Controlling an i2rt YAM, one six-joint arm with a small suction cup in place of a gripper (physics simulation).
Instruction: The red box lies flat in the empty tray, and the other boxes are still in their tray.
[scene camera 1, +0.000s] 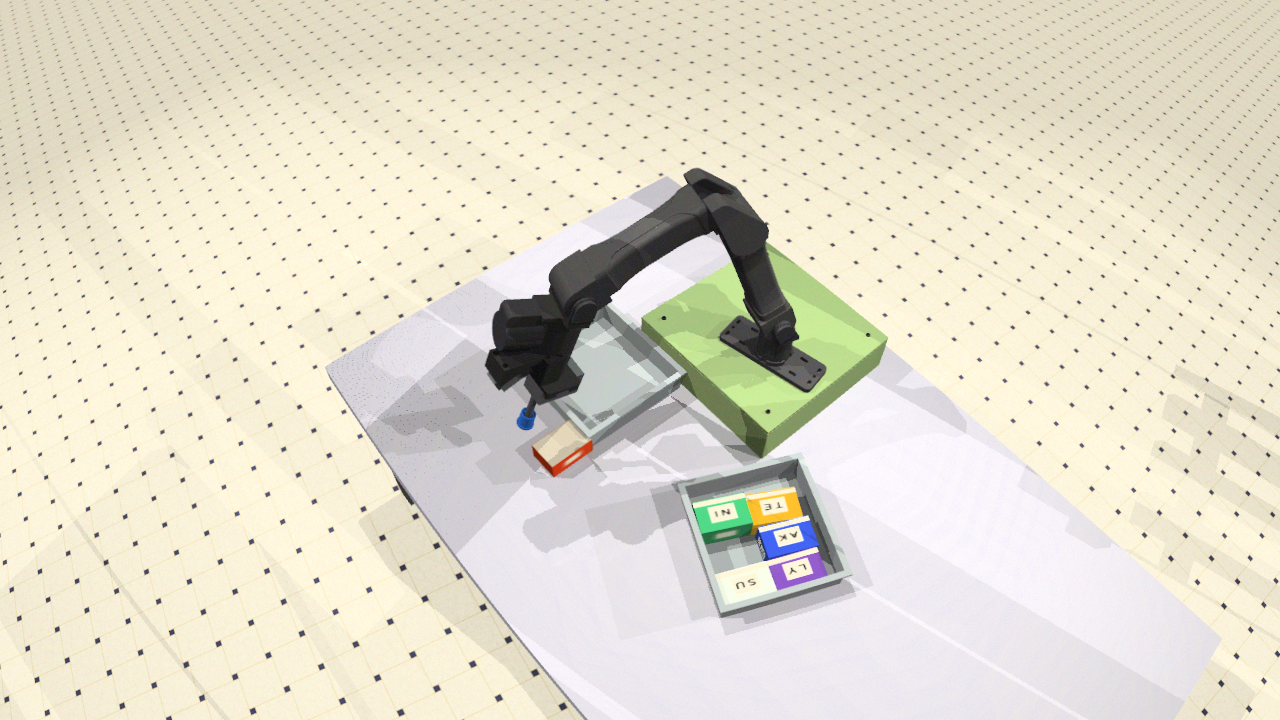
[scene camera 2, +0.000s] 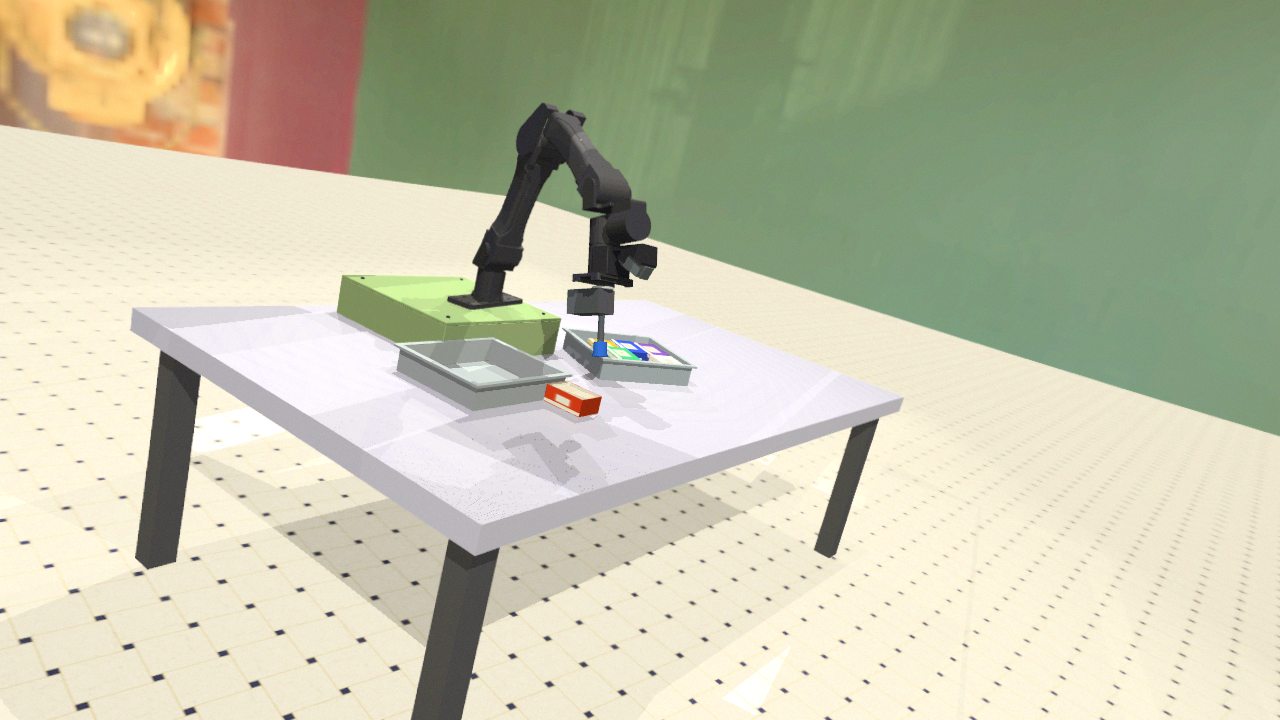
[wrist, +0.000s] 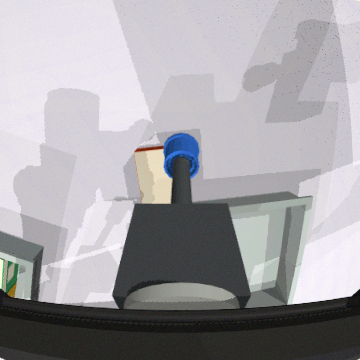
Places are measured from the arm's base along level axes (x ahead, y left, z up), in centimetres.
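Pixels of known places: end effector, tool point: (scene camera 1: 524, 423) (scene camera 2: 599, 356) (wrist: 180, 149); arm's base, origin of the base link: (scene camera 1: 772, 354) (scene camera 2: 486, 302).
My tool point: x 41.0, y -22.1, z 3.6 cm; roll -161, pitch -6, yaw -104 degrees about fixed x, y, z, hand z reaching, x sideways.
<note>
For each thing: its top centre in the pictures, then the offset to it from my tool point. Level surfaces: height alone.
- red box, middle of its top: (wrist: 161, 182) (scene camera 1: 561, 442) (scene camera 2: 574, 390) dz -8.8, dx -5.0, dy +2.9 cm
- empty grey tray, middle of its top: (wrist: 231, 272) (scene camera 1: 596, 361) (scene camera 2: 486, 359) dz -7.2, dx -21.4, dy -3.3 cm
- green box, middle of its top: (scene camera 1: 722, 512) (scene camera 2: 622, 352) dz -7.2, dx -10.8, dy +33.3 cm
- orange box, middle of its top: (scene camera 1: 773, 505) (scene camera 2: 606, 345) dz -8.4, dx -17.7, dy +39.0 cm
- blue box, middle of its top: (scene camera 1: 788, 536) (scene camera 2: 628, 346) dz -8.1, dx -14.4, dy +44.3 cm
- purple box, middle of its top: (scene camera 1: 797, 568) (scene camera 2: 651, 349) dz -8.2, dx -10.4, dy +48.9 cm
- white box, middle of its top: (scene camera 1: 745, 583) (scene camera 2: 669, 361) dz -8.2, dx -3.1, dy +43.7 cm
- table, its level: dz -12.2 cm
The red box (scene camera 1: 563, 448) (scene camera 2: 572, 399) (wrist: 151, 175) lies on the table beside a corner of the empty grey tray (scene camera 1: 617, 380) (scene camera 2: 483, 393) (wrist: 298, 240), outside it, with a cream face up. My suction cup (scene camera 1: 526, 419) (scene camera 2: 600, 349) (wrist: 181, 155) is open and empty, in the air above the table near the red box and apart from it. The other tray (scene camera 1: 702, 555) (scene camera 2: 644, 373) (wrist: 36, 270) holds the green box (scene camera 1: 723, 516), the orange box (scene camera 1: 773, 507), the blue box (scene camera 1: 787, 538), the purple box (scene camera 1: 798, 570) and the white box (scene camera 1: 744, 583). In the wrist view my tool hides part of the red box.
The green base block (scene camera 1: 707, 331) (scene camera 2: 393, 313) carries the arm and stands close behind the empty tray. The table (scene camera 1: 984, 573) (scene camera 2: 760, 394) has an edge beyond the red box, on the side away from the base block.
</note>
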